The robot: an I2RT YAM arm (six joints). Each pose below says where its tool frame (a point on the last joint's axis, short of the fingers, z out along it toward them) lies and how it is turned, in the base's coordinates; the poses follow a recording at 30 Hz.
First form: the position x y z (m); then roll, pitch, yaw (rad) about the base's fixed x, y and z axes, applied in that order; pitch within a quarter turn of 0, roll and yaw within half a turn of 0.
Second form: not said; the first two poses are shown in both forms.
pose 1, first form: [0.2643, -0.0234, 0.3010, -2.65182, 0.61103, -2.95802]
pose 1, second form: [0.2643, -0.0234, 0.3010, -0.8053, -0.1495, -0.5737, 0.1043, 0.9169, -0.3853]
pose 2, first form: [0.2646, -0.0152, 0.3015, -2.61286, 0.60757, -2.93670]
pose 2, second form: [0.2646, -0.0152, 0.3015, -0.8039, -0.1671, -0.5709, 0.1063, 0.9040, -0.4142]
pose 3, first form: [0.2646, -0.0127, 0.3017, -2.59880, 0.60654, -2.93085]
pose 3, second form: [0.2646, -0.0127, 0.3017, -0.8034, -0.1719, -0.5700, 0.1088, 0.8989, -0.4244]
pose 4, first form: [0.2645, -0.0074, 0.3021, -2.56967, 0.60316, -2.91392]
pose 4, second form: [0.2645, -0.0074, 0.3021, -0.8023, -0.1859, -0.5672, 0.1093, 0.8885, -0.4457]
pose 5, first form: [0.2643, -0.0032, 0.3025, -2.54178, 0.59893, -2.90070]
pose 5, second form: [0.2643, -0.0032, 0.3025, -0.8021, -0.1970, -0.5638, 0.1121, 0.8775, -0.4662]
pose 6, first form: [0.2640, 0.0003, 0.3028, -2.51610, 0.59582, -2.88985]
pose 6, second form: [0.2640, 0.0003, 0.3028, -0.8016, -0.2062, -0.5612, 0.1163, 0.8670, -0.4846]
